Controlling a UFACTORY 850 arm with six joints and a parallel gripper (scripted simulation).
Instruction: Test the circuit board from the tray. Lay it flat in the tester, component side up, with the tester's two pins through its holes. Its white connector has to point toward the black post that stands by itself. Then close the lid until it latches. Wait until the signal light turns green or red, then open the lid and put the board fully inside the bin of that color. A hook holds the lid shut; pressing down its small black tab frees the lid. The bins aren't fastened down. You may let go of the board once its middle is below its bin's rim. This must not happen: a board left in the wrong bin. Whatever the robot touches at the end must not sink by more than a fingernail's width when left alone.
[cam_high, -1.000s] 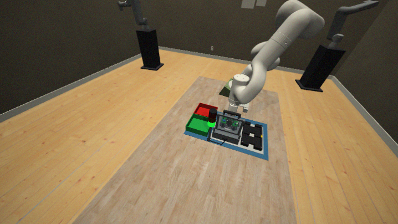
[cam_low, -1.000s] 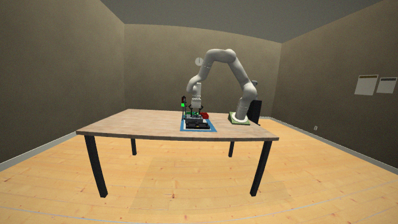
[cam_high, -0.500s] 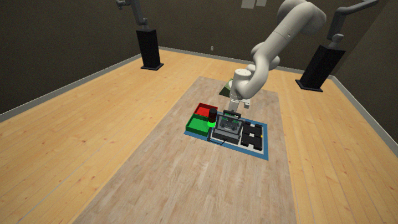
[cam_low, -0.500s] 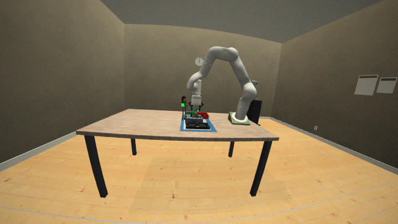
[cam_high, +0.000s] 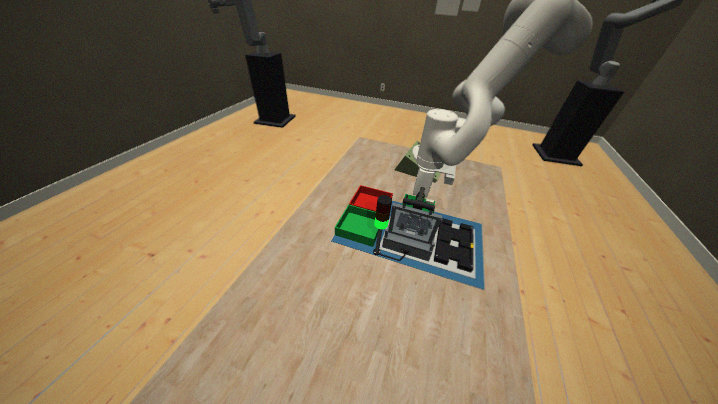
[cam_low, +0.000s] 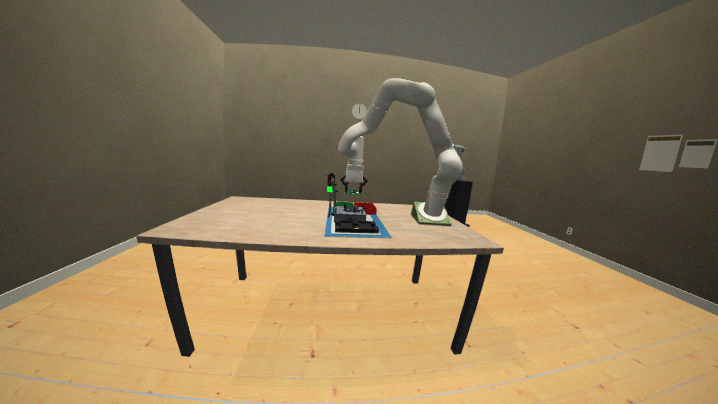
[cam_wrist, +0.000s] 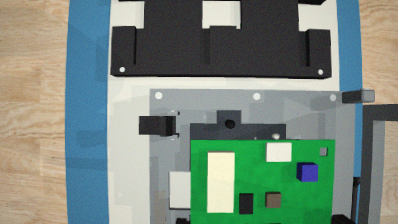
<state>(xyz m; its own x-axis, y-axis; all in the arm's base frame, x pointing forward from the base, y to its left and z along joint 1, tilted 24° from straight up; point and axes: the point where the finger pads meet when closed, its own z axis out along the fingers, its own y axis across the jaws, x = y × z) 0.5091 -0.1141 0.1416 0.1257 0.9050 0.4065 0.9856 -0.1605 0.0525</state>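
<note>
Now: hand 2 cm short of the green bin, 20 cm to the left of it and 16 cm above it. Also, from my hand: small black part: 5 cm behind, 7 cm to the left, 9 cm below; tester lid: 11 cm ahead, 1 cm to the right, 1 cm above; green circuit board: 1 cm below.
</note>
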